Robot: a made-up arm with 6 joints.
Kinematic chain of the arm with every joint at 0, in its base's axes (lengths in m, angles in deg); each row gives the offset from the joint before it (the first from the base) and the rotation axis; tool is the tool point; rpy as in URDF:
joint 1: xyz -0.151 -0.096 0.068 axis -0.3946 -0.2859 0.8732
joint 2: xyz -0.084 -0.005 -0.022 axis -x
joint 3: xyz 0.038 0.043 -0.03 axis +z
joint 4: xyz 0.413 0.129 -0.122 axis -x
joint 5: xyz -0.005 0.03 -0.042 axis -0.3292 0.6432 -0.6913
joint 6: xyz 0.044 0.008 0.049 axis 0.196 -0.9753 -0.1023
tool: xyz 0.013 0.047 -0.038 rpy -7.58 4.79 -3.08
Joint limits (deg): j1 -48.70..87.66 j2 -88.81..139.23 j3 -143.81..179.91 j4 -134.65..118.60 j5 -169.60..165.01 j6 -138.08..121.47
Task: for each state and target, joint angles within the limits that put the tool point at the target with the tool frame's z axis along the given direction. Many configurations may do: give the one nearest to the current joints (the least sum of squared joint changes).
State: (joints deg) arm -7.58 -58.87 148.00 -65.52 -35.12 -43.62
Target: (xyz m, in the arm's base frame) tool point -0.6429 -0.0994 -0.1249 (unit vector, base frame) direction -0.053 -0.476 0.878
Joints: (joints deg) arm 4.10 -61.05 174.05 -39.60 -23.28 -20.68
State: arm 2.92 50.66 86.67 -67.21 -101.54 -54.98
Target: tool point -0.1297 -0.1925 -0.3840 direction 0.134 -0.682 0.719
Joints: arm 4.32 84.97 57.16 -91.90 -126.99 -31.59
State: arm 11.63 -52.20 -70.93 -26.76 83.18 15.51
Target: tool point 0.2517 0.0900 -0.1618 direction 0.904 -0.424 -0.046
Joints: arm 47.11 -31.31 -48.35 -34.12 85.99 -10.87
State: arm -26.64 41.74 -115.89 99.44 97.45 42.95
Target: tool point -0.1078 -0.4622 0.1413 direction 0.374 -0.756 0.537
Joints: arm -8.03 34.50 -75.88 97.79 121.92 21.60
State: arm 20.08 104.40 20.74 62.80 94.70 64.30
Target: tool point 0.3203 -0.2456 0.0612 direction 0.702 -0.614 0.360
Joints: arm 54.63 139.23 56.07 77.89 119.97 72.67
